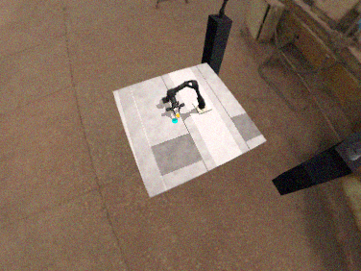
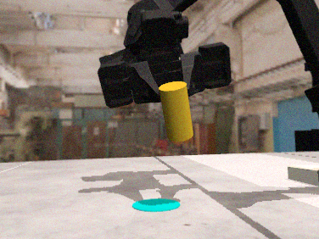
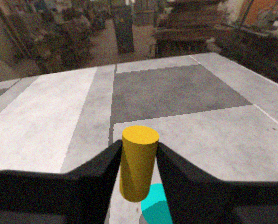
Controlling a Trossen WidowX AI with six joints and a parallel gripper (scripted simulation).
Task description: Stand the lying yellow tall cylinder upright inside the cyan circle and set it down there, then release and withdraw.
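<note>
Right now the cyan circle is 13 cm below my gripper tip, 3 cm to the right of it and 2 cm ahead of it. From my gripper tip the other things lie so: yellow tall cylinder 2 cm below, 1 cm to the right.
</note>
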